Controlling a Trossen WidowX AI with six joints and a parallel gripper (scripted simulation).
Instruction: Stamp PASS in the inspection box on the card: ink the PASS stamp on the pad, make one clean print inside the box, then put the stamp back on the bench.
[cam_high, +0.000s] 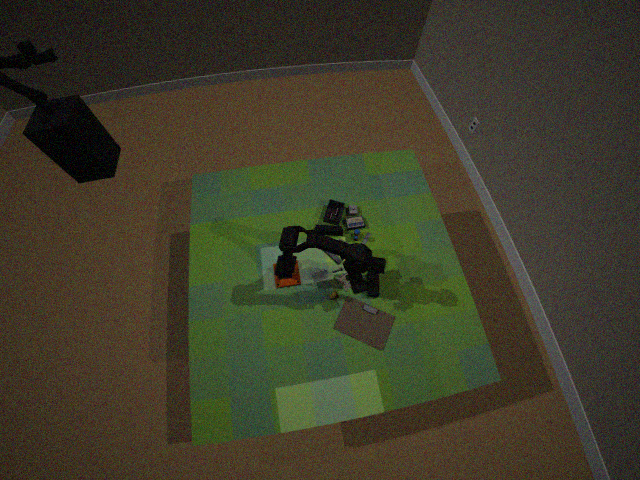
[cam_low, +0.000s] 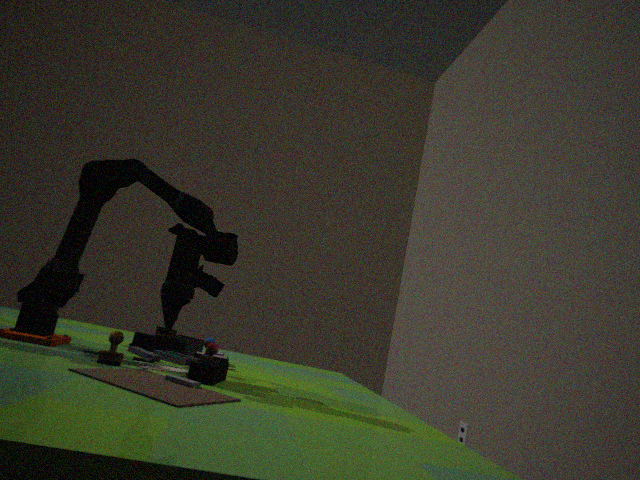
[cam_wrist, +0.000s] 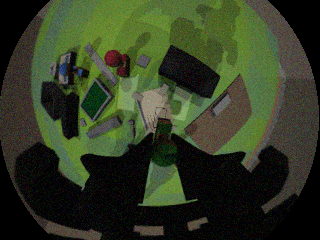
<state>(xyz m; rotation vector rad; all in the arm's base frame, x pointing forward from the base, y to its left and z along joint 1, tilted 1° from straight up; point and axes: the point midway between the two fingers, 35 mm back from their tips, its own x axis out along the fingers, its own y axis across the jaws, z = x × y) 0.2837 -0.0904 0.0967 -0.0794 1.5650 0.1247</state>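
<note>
Right now my gripper tip is 8 cm past the tan-knobbed stamp, 6 cm to the left of it and 6 cm above it. From my gripper tip the other things lie so: grey strip 17 cm to the left, 11 cm ahead, 8 cm below; then black box 10 cm ahead, 6 cm below, 4 cm to the right; then red-knobbed stamp 10 cm ahead, 9 cm to the left, 6 cm below.
</note>
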